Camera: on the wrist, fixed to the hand. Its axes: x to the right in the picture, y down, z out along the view.
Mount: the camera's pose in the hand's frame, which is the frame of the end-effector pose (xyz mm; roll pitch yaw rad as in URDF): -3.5 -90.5 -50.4 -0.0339 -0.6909 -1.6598
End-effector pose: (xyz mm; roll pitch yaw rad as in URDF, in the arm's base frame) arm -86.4 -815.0 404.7 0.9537 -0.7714 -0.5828
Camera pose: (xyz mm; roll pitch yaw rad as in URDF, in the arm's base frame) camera -34.8 -862.5 328.4 0.6875 0.2344 -2.0193
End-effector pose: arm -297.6 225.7 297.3 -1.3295 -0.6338 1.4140
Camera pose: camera -235.4 167.5 356.3 1.9822 -0.7515 -2.3659
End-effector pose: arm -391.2 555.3 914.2 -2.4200 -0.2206 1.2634
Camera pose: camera -431.7 542.2 1008.7 2.8288 -0.0130 2.9074
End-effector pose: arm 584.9 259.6 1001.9 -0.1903 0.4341 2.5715
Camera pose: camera 652.1 333.4 974.0 -0.6638 -0.8157 1.3931
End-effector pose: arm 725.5 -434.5 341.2 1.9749 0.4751 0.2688
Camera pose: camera 672.8 -364.0 286.4 -1.2043 0.9598 -2.3547
